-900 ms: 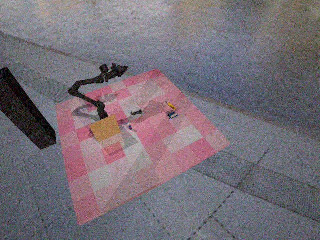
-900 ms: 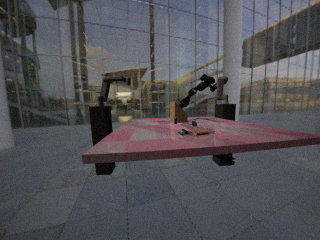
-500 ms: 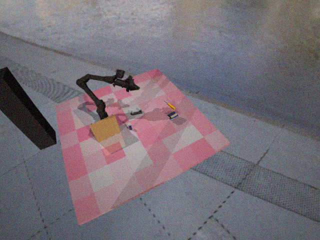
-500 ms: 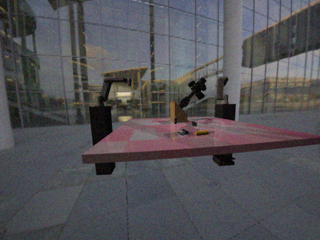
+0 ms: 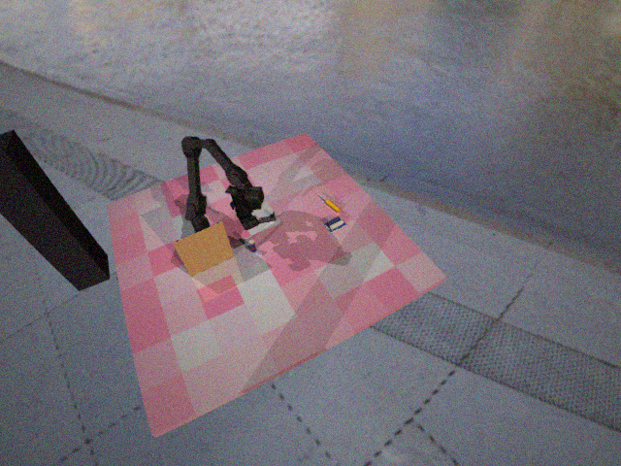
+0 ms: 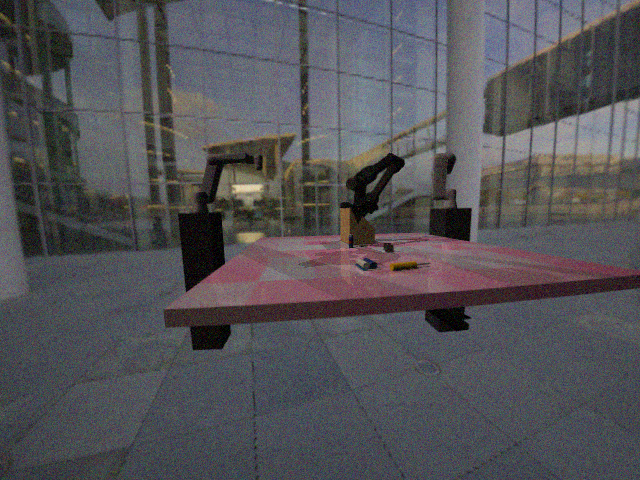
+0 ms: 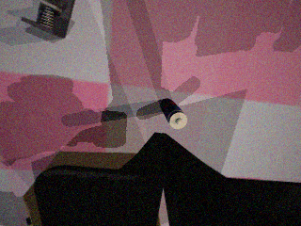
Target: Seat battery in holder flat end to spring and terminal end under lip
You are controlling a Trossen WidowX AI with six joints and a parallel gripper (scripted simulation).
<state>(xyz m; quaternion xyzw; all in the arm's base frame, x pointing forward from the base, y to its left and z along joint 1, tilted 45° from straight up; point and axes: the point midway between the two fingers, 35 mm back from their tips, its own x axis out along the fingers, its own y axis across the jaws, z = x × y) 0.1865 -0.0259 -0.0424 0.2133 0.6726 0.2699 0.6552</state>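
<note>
Now: the battery 10 mm behind my gripper tip, 30 mm to the right of it and 90 mm below it. Also, from my gripper tip: yellow-handled screwdriver (440 mm ahead, 70 mm to the left, 120 mm below).
</note>
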